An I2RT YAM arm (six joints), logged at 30 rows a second.
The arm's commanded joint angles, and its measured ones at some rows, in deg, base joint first. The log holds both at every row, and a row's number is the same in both.
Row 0, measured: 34.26 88.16 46.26 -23.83 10.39 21.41
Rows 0 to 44, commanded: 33.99 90.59 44.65 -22.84 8.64 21.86; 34.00 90.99 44.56 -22.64 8.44 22.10; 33.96 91.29 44.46 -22.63 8.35 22.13; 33.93 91.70 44.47 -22.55 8.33 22.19; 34.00 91.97 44.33 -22.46 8.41 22.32; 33.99 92.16 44.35 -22.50 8.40 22.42; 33.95 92.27 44.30 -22.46 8.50 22.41; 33.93 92.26 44.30 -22.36 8.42 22.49; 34.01 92.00 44.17 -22.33 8.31 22.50; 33.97 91.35 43.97 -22.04 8.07 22.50; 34.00 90.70 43.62 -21.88 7.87 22.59; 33.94 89.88 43.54 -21.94 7.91 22.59; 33.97 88.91 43.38 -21.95 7.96 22.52; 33.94 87.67 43.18 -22.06 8.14 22.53; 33.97 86.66 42.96 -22.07 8.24 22.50; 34.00 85.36 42.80 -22.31 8.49 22.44; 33.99 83.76 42.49 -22.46 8.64 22.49; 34.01 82.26 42.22 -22.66 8.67 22.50; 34.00 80.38 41.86 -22.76 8.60 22.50; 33.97 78.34 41.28 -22.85 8.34 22.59; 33.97 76.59 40.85 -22.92 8.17 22.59; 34.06 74.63 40.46 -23.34 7.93 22.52; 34.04 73.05 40.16 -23.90 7.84 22.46; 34.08 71.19 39.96 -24.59 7.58 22.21; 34.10 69.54 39.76 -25.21 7.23 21.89; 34.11 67.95 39.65 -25.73 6.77 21.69; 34.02 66.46 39.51 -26.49 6.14 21.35; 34.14 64.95 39.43 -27.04 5.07 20.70; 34.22 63.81 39.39 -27.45 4.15 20.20; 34.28 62.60 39.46 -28.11 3.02 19.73; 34.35 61.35 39.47 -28.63 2.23 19.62; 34.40 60.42 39.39 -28.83 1.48 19.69; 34.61 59.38 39.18 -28.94 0.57 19.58; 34.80 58.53 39.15 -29.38 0.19 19.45; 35.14 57.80 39.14 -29.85 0.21 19.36; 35.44 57.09 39.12 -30.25 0.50 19.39; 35.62 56.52 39.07 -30.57 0.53 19.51; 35.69 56.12 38.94 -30.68 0.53 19.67; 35.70 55.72 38.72 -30.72 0.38 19.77; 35.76 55.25 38.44 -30.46 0.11 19.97; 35.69 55.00 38.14 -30.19 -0.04 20.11; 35.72 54.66 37.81 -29.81 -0.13 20.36; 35.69 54.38 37.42 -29.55 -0.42 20.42; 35.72 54.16 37.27 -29.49 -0.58 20.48; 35.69 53.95 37.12 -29.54 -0.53 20.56
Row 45, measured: 35.35 55.02 38.04 -29.04 0.21 20.21
